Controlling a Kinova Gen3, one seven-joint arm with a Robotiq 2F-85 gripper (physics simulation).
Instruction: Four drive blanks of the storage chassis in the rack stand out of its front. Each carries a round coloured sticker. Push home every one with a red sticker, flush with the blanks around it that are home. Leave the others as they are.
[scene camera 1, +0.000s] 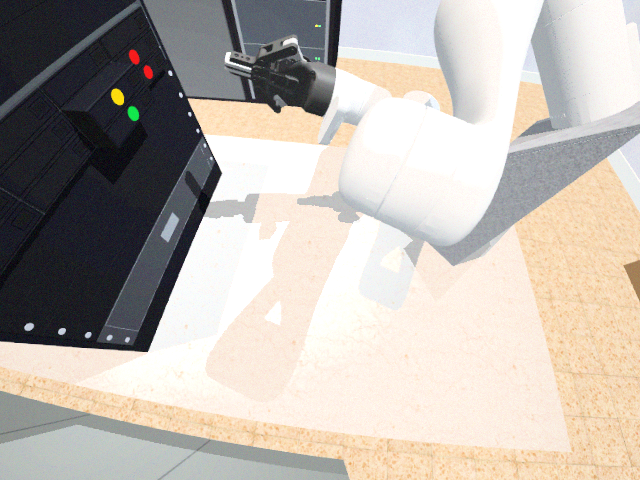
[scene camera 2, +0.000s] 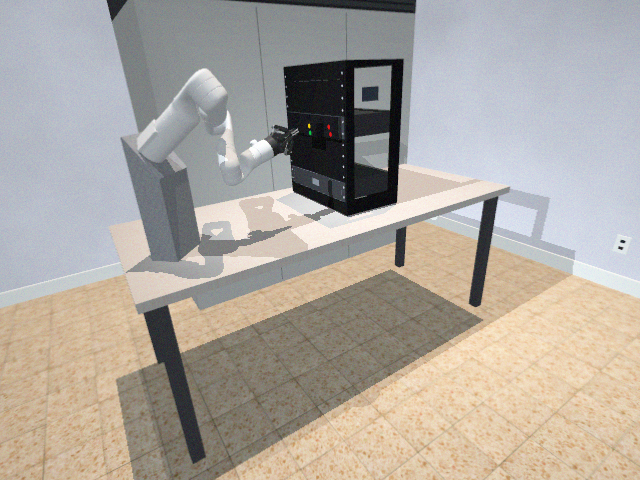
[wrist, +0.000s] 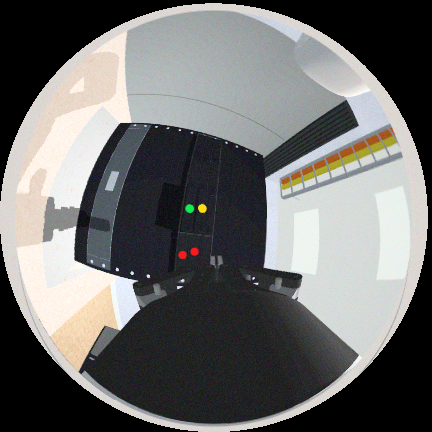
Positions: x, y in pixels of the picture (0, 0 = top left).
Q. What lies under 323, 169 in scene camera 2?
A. A black rack.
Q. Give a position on a black rack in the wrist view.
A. At 128, 222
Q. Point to the gripper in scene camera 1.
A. At 225, 60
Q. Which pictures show the black rack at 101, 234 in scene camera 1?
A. Scene camera 1, scene camera 2 and the wrist view: all of them.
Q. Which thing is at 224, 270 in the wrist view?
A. The gripper.
